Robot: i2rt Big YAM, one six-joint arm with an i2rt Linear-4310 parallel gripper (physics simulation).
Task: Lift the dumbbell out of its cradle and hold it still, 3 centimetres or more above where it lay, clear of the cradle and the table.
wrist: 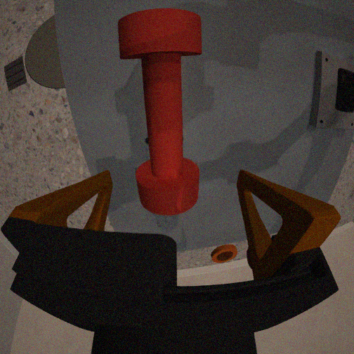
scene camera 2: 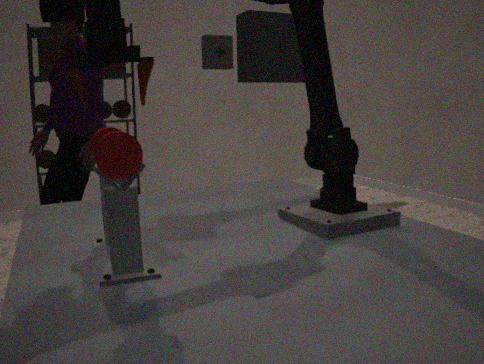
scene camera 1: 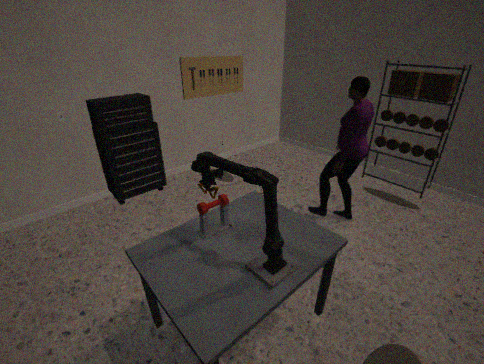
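Seen in the pictures: gripper, between the fingertips: [scene camera 2: 114, 109] [scene camera 1: 209, 196]; arm's base, origin of its link: [scene camera 2: 338, 208] [scene camera 1: 274, 265].
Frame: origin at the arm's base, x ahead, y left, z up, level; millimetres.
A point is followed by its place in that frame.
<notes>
The red dumbbell [scene camera 1: 213, 204] @[x 495, y 36, z 184 mm] [scene camera 2: 118, 155] @[x 517, y 126, z 177 mm] [wrist: 164, 105] lies level across the two upright posts of the grey cradle [scene camera 1: 202, 224] @[x 508, y 124, z 64 mm] [scene camera 2: 123, 230] @[x 518, y 123, z 56 mm], which stands on the table [scene camera 1: 200, 290] @[x 158, y 388, z -26 mm] [scene camera 2: 250, 320] @[x 400, y 337, z -26 mm]. My gripper [scene camera 1: 209, 192] @[x 507, y 53, z 247 mm] [scene camera 2: 114, 106] @[x 507, y 53, z 247 mm] [wrist: 174, 177] is open and empty, with its orange fingers pointing down above the dumbbell. In the second scene view the fingertips are above the dumbbell, one to each side. In the wrist view the near weight shows between the fingers, and the handle runs away from them towards the top. The dumbbell mostly hides the cradle there.
The arm's base plate [scene camera 2: 300, 220] @[x 116, y 15, z -10 mm] [wrist: 320, 90] is bolted to the table, right of the cradle in the second scene view. A person in purple [scene camera 1: 357, 130] stands beyond the table near a shelf rack. A dark tool cabinet [scene camera 1: 132, 150] stands by the wall.
</notes>
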